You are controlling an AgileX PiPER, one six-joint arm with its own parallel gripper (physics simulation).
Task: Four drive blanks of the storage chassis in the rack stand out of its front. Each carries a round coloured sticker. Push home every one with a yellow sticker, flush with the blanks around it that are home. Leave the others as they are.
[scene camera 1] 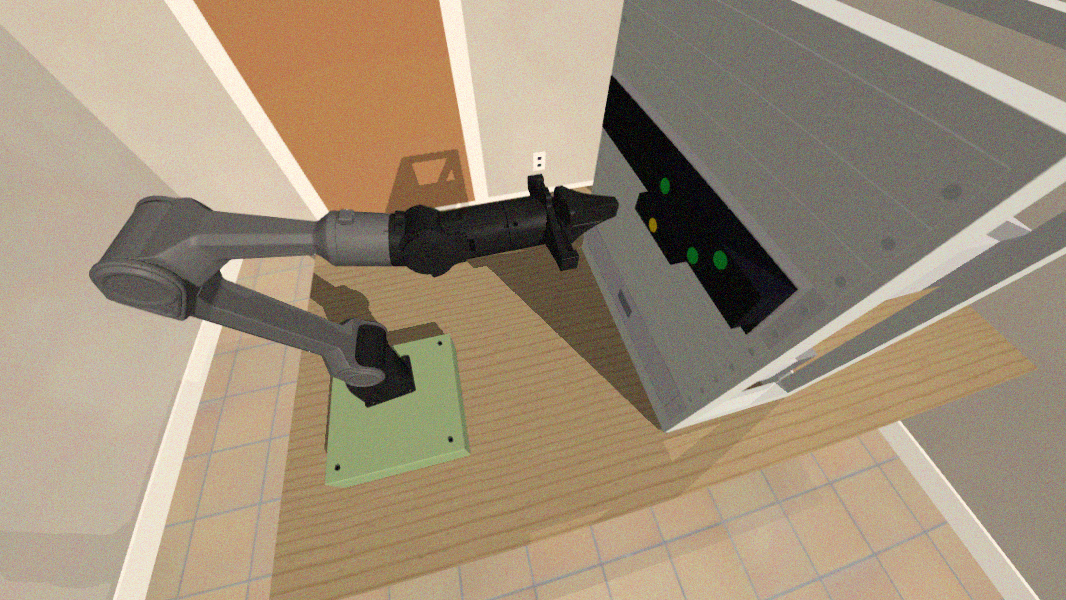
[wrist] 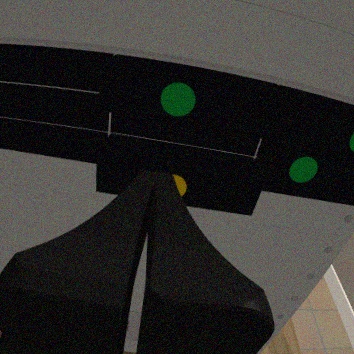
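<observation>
The black blank (scene camera 1: pixel 666 242) (wrist: pixel 225 192) with the yellow sticker (scene camera 1: pixel 652 224) (wrist: pixel 182 186) stands out of the dark chassis front, at its lower edge. One green sticker (scene camera 1: pixel 664 185) (wrist: pixel 178 99) is on the blank above it. Two more green stickers show to the right: a lower one (scene camera 1: pixel 692 255) (wrist: pixel 303 169) and an upper one (scene camera 1: pixel 719 259) (wrist: pixel 352 142), cut by the wrist view's edge. My gripper (scene camera 1: pixel 616 205) (wrist: pixel 153 191) is shut and empty. In the scene view its tips are a little short of the yellow-stickered blank; in the wrist view they cover the sticker's left part.
Grey panels lie above (scene camera 1: pixel 805 149) and below (scene camera 1: pixel 645 283) the black chassis front. The rack's pale post (scene camera 1: pixel 716 412) stands at the near side. My arm's green base plate (scene camera 1: pixel 425 439) rests on the wooden surface (scene camera 1: pixel 537 447). A wall with an orange door (scene camera 1: pixel 350 89) is behind the arm.
</observation>
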